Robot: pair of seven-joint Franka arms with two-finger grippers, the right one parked.
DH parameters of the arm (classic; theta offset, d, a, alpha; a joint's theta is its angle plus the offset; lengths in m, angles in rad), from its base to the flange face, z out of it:
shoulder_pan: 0 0.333 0 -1.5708
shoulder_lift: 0 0 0 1.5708
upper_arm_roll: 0 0.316 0.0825 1.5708
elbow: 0 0 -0.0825 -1.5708
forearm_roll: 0 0.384 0 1.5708
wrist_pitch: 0 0 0.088 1.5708
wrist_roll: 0 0.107 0 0
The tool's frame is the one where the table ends.
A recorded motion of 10 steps. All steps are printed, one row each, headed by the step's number.
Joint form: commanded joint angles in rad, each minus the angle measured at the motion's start. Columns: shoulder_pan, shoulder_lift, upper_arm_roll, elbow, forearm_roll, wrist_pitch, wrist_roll.
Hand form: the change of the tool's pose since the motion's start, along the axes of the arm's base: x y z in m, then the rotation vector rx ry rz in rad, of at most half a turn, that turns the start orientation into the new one. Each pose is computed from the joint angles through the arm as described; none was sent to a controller.
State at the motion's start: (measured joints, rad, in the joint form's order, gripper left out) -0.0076 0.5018 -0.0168 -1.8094 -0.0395 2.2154 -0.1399
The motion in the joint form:
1: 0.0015 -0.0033 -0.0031 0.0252 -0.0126 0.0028 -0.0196
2: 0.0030 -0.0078 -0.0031 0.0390 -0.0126 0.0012 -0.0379
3: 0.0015 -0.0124 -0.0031 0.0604 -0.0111 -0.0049 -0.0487
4: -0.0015 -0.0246 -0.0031 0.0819 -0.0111 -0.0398 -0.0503
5: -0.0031 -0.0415 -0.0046 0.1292 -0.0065 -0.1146 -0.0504
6: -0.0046 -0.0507 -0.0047 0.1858 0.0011 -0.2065 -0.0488
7: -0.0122 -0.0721 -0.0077 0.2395 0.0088 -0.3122 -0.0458
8: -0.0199 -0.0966 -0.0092 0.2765 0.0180 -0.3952 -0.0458
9: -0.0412 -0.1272 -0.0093 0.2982 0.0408 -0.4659 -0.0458
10: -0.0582 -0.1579 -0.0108 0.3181 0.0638 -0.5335 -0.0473
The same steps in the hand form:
1: 0.0083 -0.0014 0.0130 -0.0099 -0.0301 0.0270
2: 0.0125 -0.0004 0.0217 -0.0091 -0.0460 0.0467
3: 0.0181 -0.0015 0.0335 -0.0084 -0.0655 0.0548
4: 0.0206 -0.0037 0.0481 -0.0092 -0.0642 0.0519
5: 0.0249 -0.0059 0.0742 -0.0076 -0.0538 0.0433
6: 0.0279 -0.0070 0.0985 -0.0019 -0.0282 0.0325
7: 0.0262 -0.0135 0.1291 0.0035 0.0019 0.0119
8: 0.0216 -0.0188 0.1561 0.0123 0.0229 -0.0032
9: 0.0134 -0.0306 0.1811 0.0356 0.0396 -0.0332
10: 0.0040 -0.0396 0.2055 0.0599 0.0546 -0.0561

